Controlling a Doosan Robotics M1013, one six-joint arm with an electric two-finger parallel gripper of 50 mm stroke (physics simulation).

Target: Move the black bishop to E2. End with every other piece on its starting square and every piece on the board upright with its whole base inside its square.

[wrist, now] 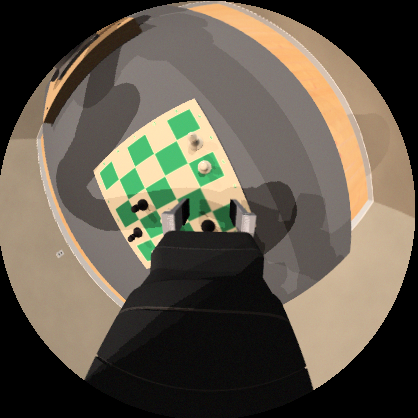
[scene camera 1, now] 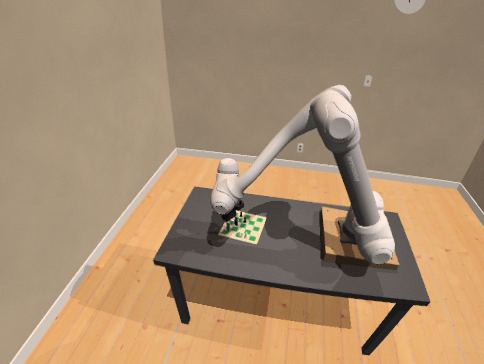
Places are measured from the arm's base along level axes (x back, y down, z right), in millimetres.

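Pixels of known places: gripper, fingertip midpoint: (wrist: 209, 206) (scene camera 1: 232, 227).
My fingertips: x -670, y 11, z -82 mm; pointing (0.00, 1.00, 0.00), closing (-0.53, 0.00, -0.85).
Note:
Behind a point stands the place of what it marks.
The green and cream chessboard (scene camera 1: 257, 227) @[z -22, x -539, y 38 mm] (wrist: 140, 149) @[z -36, x -545, y 38 mm] lies on the dark table. My gripper (scene camera 1: 230, 218) @[z -82, x -670, y 11 mm] (wrist: 209, 206) @[z -82, x -670, y 11 mm] is open above its far-left part, with nothing gripped. In the wrist view a black piece (wrist: 208, 226) @[z -64, x -696, y 24 mm] shows between the spread fingers, partly hidden by the gripper body; its type cannot be told. Two more black pieces, one (wrist: 142, 204) @[z 4, x -618, y 29 mm] and another (wrist: 136, 232) @[z 45, x -648, y 28 mm], stand left of the fingers. A white piece (wrist: 204, 167) @[z -102, x -627, y 7 mm] stands on a green square, and another pale piece (wrist: 195, 142) @[z -109, x -592, y 22 mm] stands beyond it. Which black piece is the bishop cannot be told.
The dark table (scene camera 1: 295, 245) @[z -106, x -318, y 43 mm] (wrist: 165, 80) @[z -131, x -451, y 44 mm] carries the board. The arm's base stands on a wooden plate (scene camera 1: 332, 250) @[z -160, x -136, y -18 mm] at the right end of the table. Black pieces stand close to the left finger's side of the board, and the arm's shadow crosses the board.

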